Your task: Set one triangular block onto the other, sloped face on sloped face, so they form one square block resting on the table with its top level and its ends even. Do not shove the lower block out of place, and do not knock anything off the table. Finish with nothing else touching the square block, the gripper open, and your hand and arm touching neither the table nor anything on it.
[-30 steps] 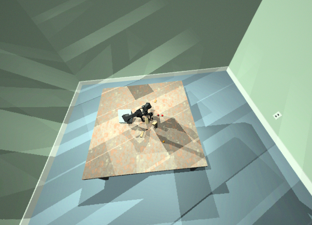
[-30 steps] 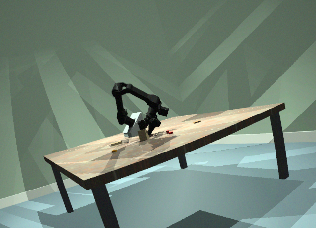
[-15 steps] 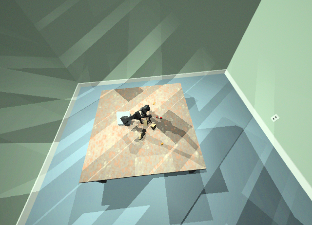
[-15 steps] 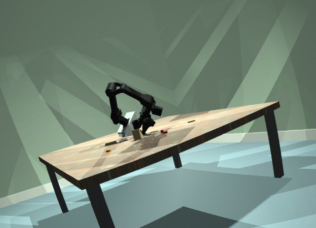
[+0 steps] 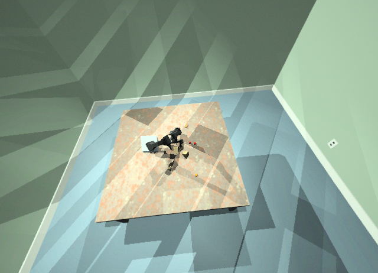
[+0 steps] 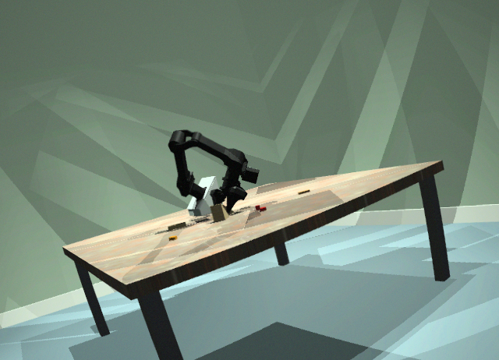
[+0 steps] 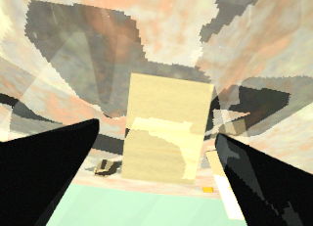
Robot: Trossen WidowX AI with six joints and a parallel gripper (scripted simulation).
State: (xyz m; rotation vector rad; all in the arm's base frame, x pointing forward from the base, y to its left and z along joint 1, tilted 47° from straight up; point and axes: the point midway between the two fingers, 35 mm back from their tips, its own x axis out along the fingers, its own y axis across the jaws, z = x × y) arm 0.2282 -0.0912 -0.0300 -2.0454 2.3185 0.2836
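Now: gripper tip 110 mm short of the pale wooden triangular block, 70 mm to the left of it and 10 mm below it. Round my gripper tip: flat tan stick 70 mm behind, 170 mm to the right; small orange cube 170 mm ahead, 310 mm to the right.
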